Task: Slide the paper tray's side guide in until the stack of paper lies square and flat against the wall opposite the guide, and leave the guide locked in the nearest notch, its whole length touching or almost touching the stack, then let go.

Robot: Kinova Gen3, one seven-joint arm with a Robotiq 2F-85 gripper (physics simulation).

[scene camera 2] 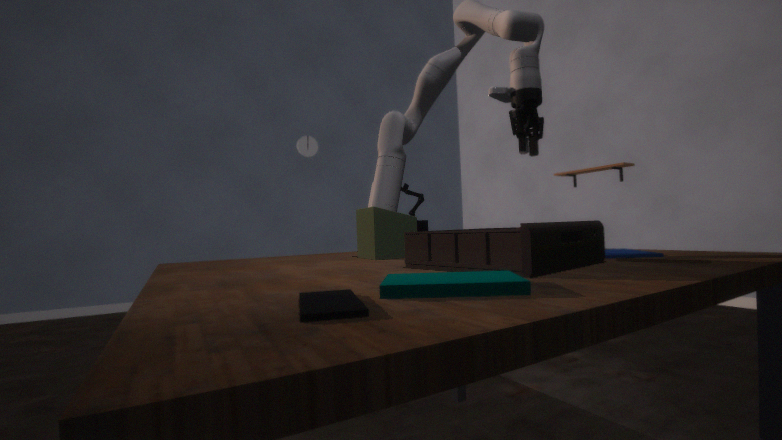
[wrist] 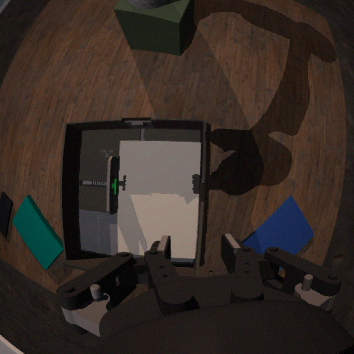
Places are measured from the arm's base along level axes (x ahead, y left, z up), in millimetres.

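Pixels of known places: gripper, fingertip midpoint: (scene camera 2: 529,154) (wrist: 195,244); arm's base, origin of the base link: (scene camera 2: 382,211).
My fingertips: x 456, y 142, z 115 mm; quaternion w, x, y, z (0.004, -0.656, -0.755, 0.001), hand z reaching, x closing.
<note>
For each thing: its top centre in the pictures, then the offset to it from my fingertips.
- dark paper tray, middle of its top: (wrist: 120,203) (scene camera 2: 500,223) dy -127, dx +4, dz -169 mm
- pale paper stack, middle of its top: (wrist: 156,200) dy -68, dx -4, dz -223 mm
- side guide, middle of its top: (wrist: 111,185) dy -154, dx -25, dz -184 mm
- teal block, middle of its top: (scene camera 2: 450,277) (wrist: 33,233) dy -437, dx +162, dz -247 mm
- black block, middle of its top: (scene camera 2: 329,299) dy -627, dx +146, dz -257 mm
- flat blue object, middle of its top: (wrist: 276,243) (scene camera 2: 613,251) dy +244, dx +81, dz -257 mm
The dark paper tray (scene camera 2: 565,246) (wrist: 72,195) stands on the table. In the wrist view the pale paper stack (wrist: 160,167) lies along the tray's right wall, its edges looking parallel to the walls. The side guide (wrist: 110,172), with a green part on it, stands upright at the stack's left edge, touching or almost touching it; a tiny gap cannot be ruled out. Whether it is locked in a notch cannot be told. In scene camera 2 the tray walls hide guide and stack. My gripper (scene camera 2: 528,153) (wrist: 195,244) is partly open and empty, high above the tray.
A teal block (scene camera 2: 453,285) (wrist: 37,232) and a black block (scene camera 2: 332,305) (wrist: 5,214) lie left of the tray in the wrist view. A flat blue object (scene camera 2: 633,253) (wrist: 284,232) lies to its right. The green base block (scene camera 2: 382,235) (wrist: 155,30) stands behind.
</note>
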